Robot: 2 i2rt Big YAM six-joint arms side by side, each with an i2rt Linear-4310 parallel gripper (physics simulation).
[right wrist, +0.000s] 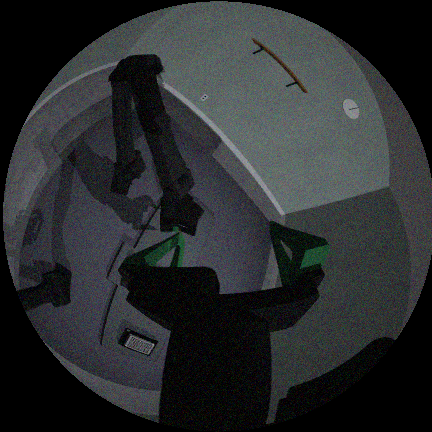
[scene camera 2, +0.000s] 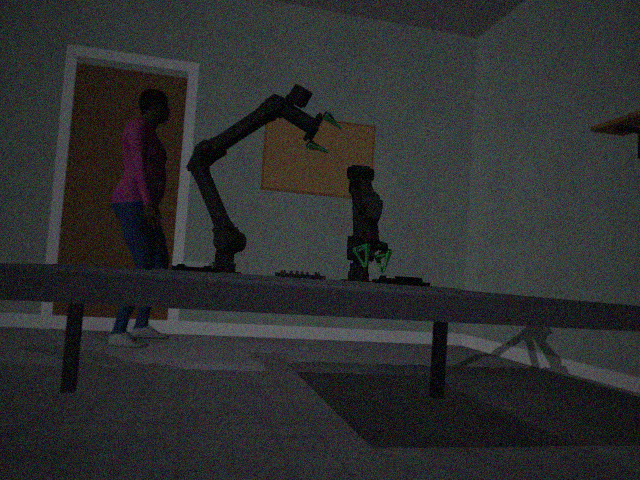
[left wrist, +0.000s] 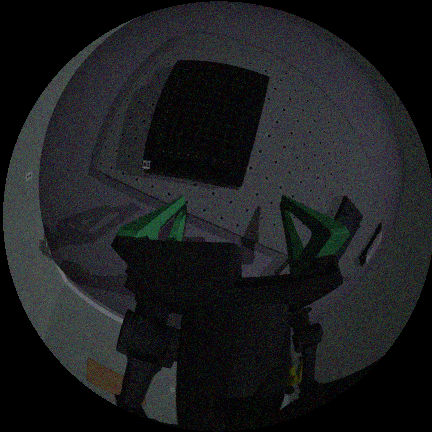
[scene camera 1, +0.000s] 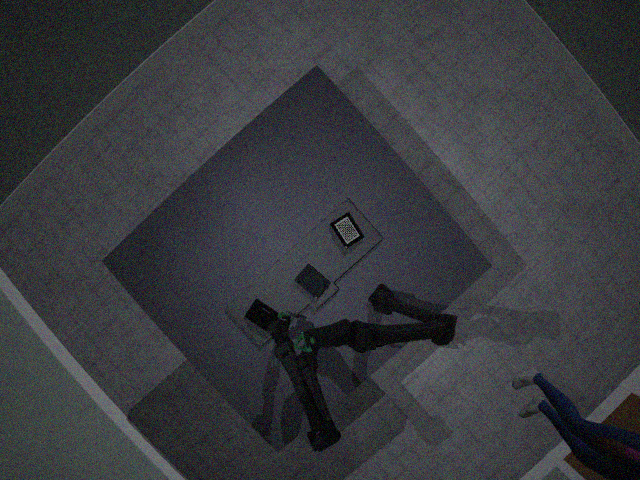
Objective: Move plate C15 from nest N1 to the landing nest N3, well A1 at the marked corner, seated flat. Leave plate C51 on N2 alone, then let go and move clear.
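Observation:
A black rectangular block lies on a perforated deck, a small white label at one corner. A white-welled plate sits in a black surround at the deck's other end. A dark grey block stands between them. I cannot read which is C15, C51, N1, N2 or N3. My left gripper is open and empty, above the deck's edge beside the black block. My right gripper is open and empty, high up.
In scene camera 1 my right arm reaches over the left gripper area, and the two arms overlap there. The deck lies on a large table. A person stands beyond the table, near the door.

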